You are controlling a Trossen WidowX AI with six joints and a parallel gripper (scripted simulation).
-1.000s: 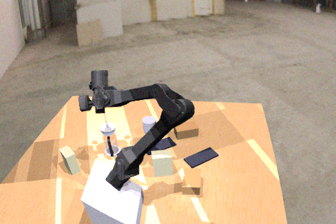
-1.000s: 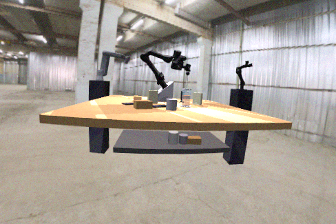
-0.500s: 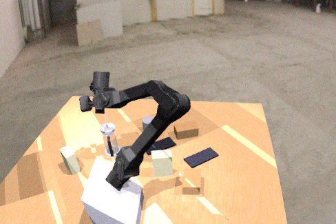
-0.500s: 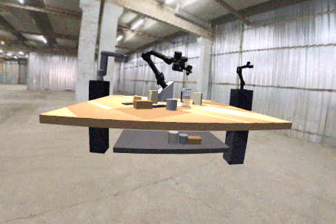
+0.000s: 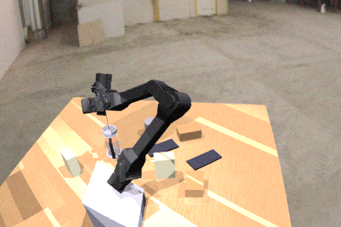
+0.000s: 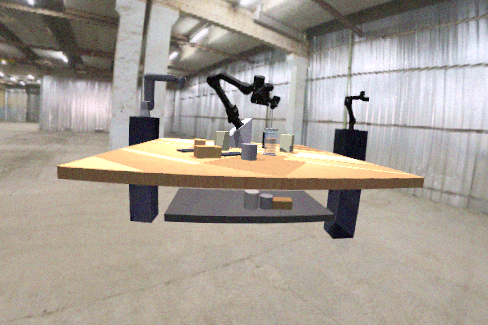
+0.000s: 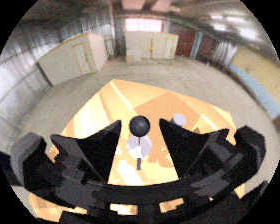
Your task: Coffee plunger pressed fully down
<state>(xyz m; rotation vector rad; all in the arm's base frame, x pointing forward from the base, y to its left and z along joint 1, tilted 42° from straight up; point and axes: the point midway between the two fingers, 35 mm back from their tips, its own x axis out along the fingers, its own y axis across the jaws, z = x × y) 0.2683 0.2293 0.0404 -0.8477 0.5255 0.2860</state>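
Now: gripper tip 14 cm above the coffee press, 2 cm past it and 1 cm to the left of it.
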